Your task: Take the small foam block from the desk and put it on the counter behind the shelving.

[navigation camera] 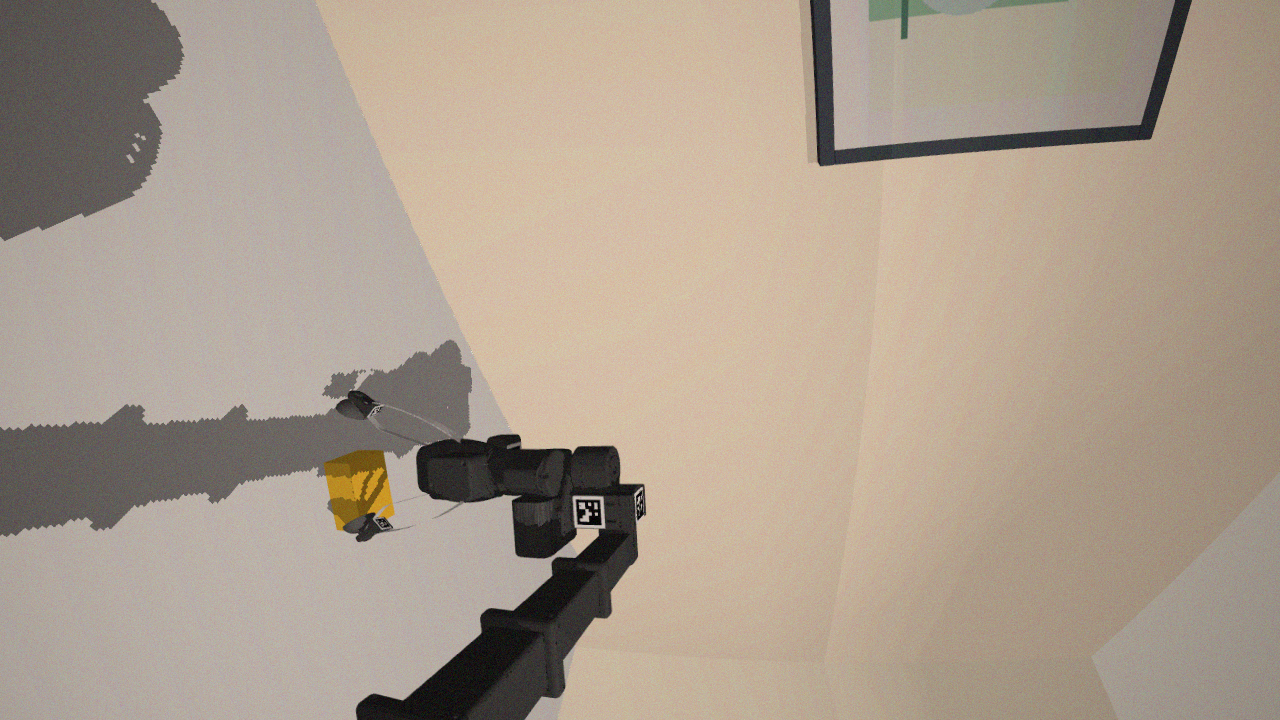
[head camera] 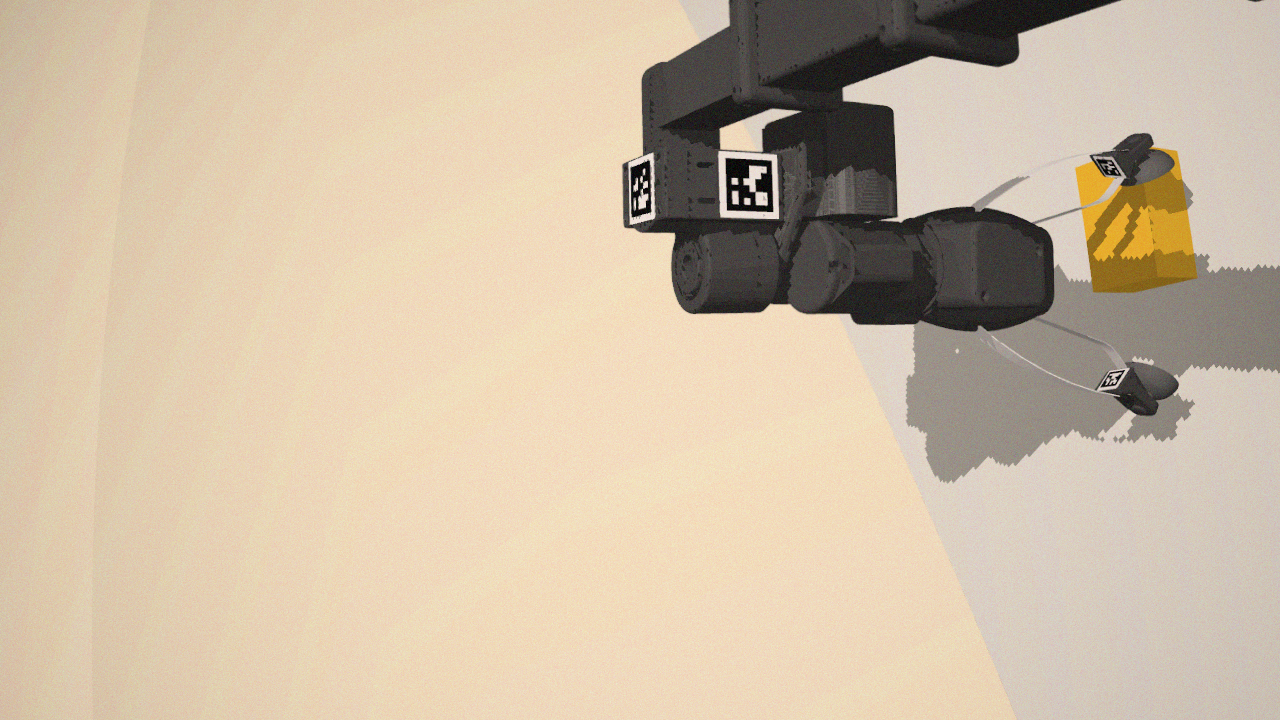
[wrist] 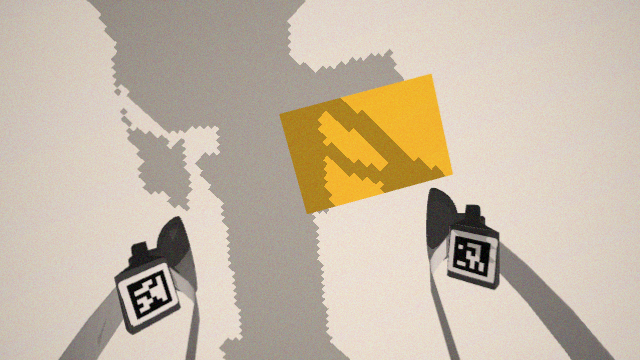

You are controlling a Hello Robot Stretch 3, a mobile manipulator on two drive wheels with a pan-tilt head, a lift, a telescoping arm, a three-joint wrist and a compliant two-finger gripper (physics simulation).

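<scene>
The small foam block is a yellow box, lying across the pale desk top. My gripper is open and empty, its fingers wide apart. In the wrist view the block lies beyond the fingertips and right of centre, its near right corner just ahead of the right fingertip. In the head view one finger overlaps the block's upper end; the other finger is well to its side. The shelving and the counter do not show.
A cream wall meets the edge of the pale surface beside the arm. A dark-framed picture hangs on it in the navigation view. My arm reaches over the pale surface, and its shadow falls there.
</scene>
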